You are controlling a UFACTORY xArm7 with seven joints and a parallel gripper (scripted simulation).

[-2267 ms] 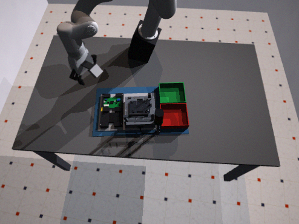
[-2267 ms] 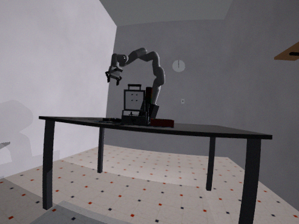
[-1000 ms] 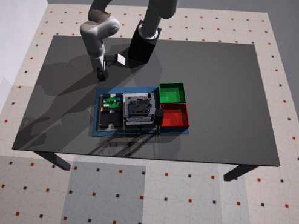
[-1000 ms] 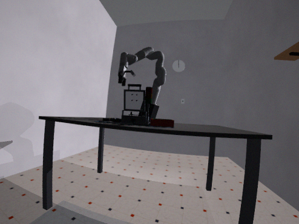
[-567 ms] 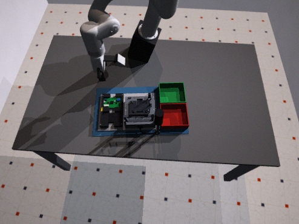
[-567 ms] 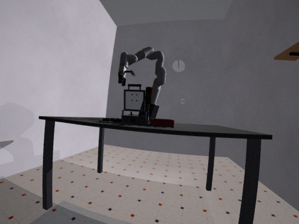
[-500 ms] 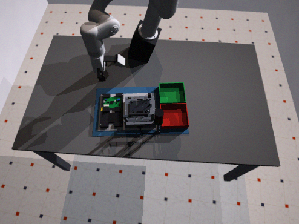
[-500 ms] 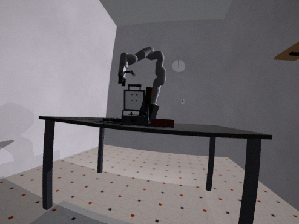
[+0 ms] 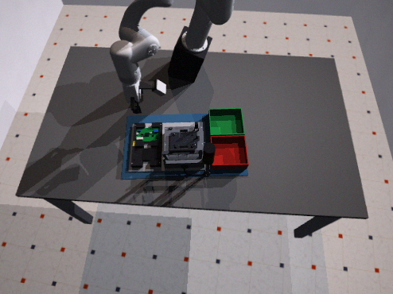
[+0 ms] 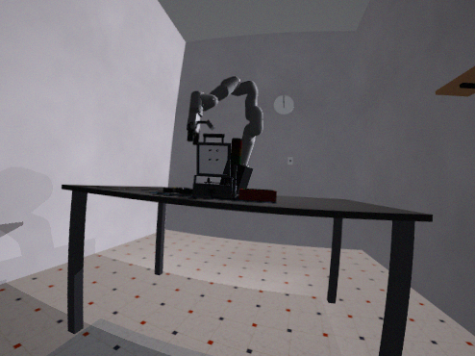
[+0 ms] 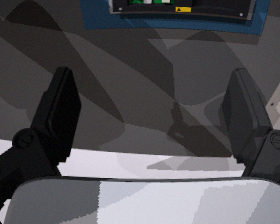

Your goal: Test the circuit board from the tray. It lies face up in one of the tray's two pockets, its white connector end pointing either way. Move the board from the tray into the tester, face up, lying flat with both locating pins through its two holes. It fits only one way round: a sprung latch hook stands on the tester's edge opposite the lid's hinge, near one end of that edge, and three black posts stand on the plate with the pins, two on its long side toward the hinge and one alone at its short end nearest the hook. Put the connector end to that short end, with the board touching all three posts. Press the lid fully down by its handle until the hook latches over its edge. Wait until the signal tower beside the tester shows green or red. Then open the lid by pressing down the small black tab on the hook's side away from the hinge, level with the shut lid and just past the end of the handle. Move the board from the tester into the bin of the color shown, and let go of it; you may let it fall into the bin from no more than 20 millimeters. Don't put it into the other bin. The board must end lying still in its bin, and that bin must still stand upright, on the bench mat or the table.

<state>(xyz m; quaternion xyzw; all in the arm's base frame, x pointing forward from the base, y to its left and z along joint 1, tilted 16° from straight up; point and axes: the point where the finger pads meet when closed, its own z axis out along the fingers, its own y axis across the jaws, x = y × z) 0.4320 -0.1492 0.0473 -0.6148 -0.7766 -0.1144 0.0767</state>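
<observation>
Right now the green circuit board is 260 mm below my hand. Round my hand: tester lid: 140 mm ahead, 210 mm to the left, 100 mm below; then green bin: 130 mm behind, 350 mm to the left, 270 mm below; then red bin: 20 mm ahead, 380 mm to the left, 270 mm below.
</observation>
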